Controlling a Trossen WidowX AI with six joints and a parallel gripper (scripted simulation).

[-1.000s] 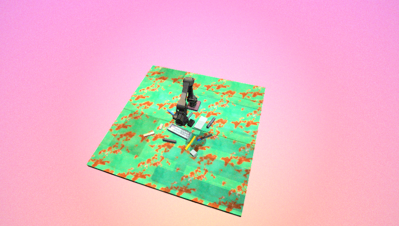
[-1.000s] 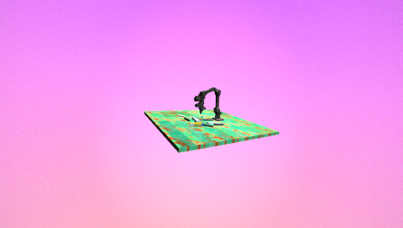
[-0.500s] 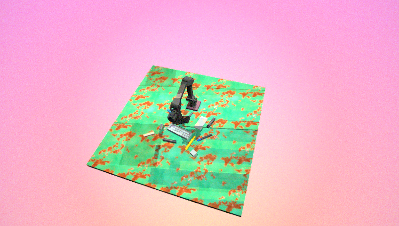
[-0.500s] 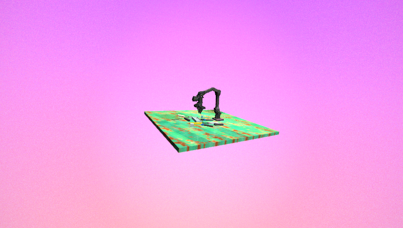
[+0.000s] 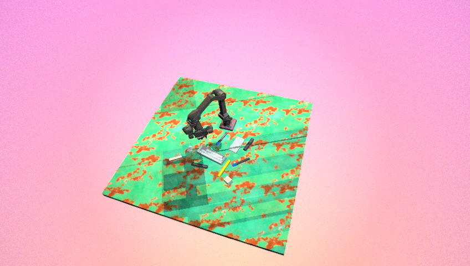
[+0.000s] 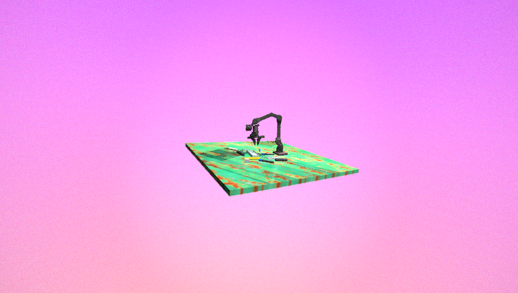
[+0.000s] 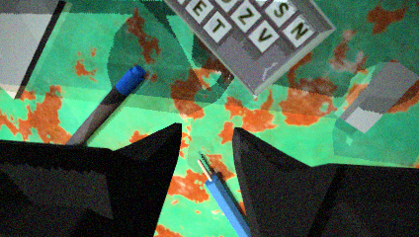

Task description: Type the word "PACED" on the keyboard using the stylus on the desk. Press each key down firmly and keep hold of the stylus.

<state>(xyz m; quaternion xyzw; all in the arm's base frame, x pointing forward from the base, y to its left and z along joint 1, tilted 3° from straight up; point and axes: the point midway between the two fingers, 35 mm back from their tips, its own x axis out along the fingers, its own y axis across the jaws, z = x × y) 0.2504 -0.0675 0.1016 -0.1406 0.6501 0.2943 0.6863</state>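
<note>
The blue stylus is 70 mm behind my gripper tip, 60 mm to the right of it and 70 mm below it. Round my gripper tip: yellow pencil (130 mm ahead, 230 mm to the left, 70 mm below); then grey cube (210 mm ahead, 300 mm to the left, 60 mm below); then pale stick (210 mm ahead, 140 mm to the right, 70 mm below).
</note>
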